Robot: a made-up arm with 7 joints. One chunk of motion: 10 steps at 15 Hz.
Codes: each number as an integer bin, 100 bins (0 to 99) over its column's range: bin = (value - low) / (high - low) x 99, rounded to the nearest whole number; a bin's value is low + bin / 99 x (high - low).
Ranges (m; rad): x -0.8..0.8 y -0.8..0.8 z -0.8..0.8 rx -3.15..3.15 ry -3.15..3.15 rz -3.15..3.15
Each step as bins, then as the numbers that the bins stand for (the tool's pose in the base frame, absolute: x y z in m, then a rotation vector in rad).
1 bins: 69 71 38 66 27 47
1 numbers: 0.3152 0.3475 -0.1859 1.0500 -1.4318 -0.1591
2 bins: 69 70 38 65 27 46
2 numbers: 0.3152 0.3313 -0.1859 0.9864 -1.4318 -0.2227
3 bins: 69 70 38 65 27 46
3 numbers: 0.3152 0.3313 -0.1859 0.9864 -1.4318 -0.2227
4 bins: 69 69 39 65 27 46
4 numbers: 0.3152 0.3152 -0.1697 0.9864 -1.4318 -0.2227
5 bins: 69 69 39 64 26 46
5 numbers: 0.3152 0.3152 -0.1697 0.9227 -1.4955 -0.2227
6 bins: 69 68 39 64 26 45
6 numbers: 0.3152 0.2990 -0.1697 0.9227 -1.4955 -0.2864
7 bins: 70 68 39 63 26 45
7 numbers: 0.3313 0.2990 -0.1697 0.8591 -1.4955 -0.2864
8 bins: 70 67 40 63 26 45
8 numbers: 0.3313 0.2828 -0.1535 0.8591 -1.4955 -0.2864
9 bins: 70 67 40 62 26 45
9 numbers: 0.3313 0.2828 -0.1535 0.7955 -1.4955 -0.2864
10 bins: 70 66 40 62 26 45
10 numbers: 0.3313 0.2667 -0.1535 0.7955 -1.4955 -0.2864
